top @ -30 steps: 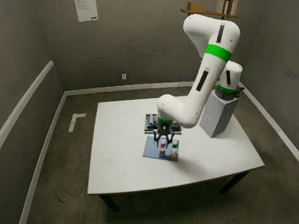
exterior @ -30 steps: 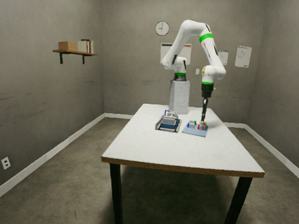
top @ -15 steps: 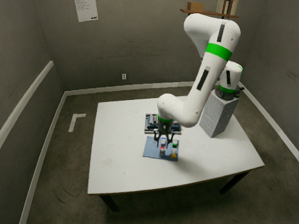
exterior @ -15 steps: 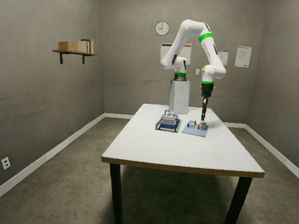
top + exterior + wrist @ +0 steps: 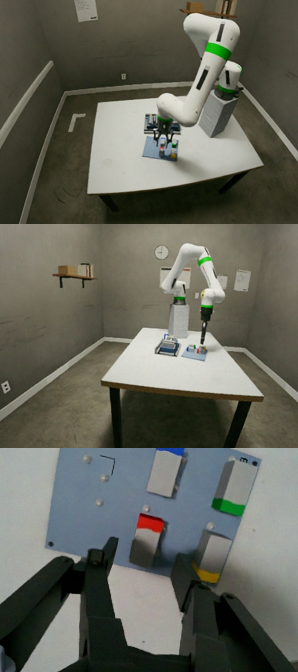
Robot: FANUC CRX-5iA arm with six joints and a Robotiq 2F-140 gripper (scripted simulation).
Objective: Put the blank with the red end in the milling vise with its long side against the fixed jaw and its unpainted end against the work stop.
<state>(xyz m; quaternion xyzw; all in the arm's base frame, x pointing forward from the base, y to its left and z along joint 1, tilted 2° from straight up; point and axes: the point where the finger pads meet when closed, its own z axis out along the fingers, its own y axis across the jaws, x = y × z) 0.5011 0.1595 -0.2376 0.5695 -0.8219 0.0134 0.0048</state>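
My hand is 11 cm above the red-ended blank. Also, from my hand: yellow-ended blank (11 cm below, 8 cm behind, 3 cm to the left); plate (13 cm below, 5 cm to the right, 1 cm behind); blue-ended blank (11 cm below, 8 cm to the right, 3 cm behind).
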